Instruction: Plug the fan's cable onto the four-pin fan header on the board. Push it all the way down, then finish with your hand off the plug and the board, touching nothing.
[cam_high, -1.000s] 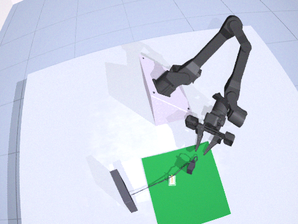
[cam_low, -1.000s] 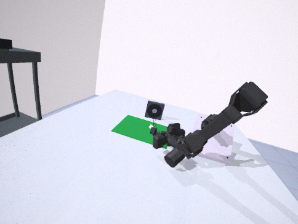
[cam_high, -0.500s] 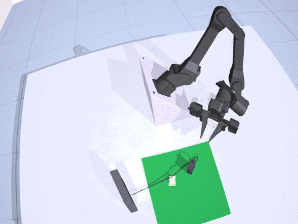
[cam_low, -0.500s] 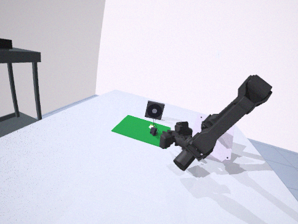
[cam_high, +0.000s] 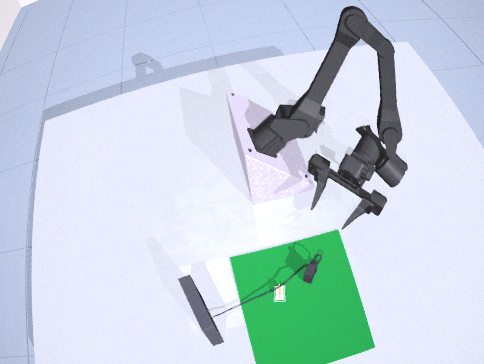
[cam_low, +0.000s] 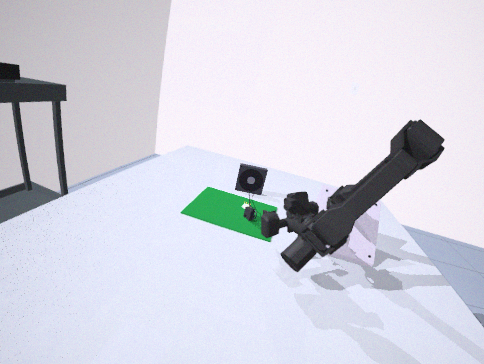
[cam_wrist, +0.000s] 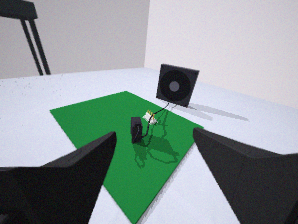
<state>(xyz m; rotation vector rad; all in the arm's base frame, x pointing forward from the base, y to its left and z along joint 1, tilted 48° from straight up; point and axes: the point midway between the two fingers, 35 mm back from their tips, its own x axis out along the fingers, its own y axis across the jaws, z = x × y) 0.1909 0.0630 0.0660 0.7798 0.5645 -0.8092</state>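
Now: gripper tip 70 mm short of the dark fan plug, 60 mm to the left of it and 70 mm above it. The rest, counted from my gripper tip: green board: 120 mm ahead, 90 mm to the right, 110 mm below; white four-pin header: 80 mm ahead, 130 mm to the right, 90 mm below; dark fan: 90 mm ahead, 280 mm to the right, 40 mm below.
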